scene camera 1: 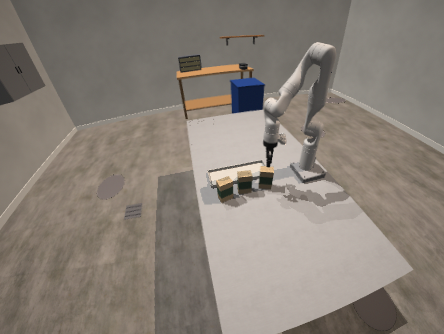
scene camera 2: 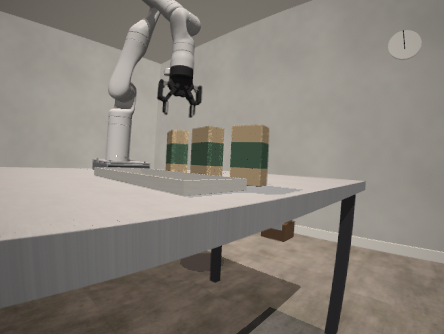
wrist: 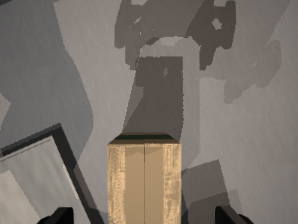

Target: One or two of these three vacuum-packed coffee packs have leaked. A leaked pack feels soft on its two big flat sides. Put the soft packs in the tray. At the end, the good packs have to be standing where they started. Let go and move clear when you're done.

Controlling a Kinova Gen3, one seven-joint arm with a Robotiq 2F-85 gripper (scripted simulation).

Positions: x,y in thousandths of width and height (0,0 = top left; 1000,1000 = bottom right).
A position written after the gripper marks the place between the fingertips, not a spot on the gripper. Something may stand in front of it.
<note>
In view: the gripper (scene camera 2: 402,346) and a flat grey tray (scene camera 2: 407,549).
</note>
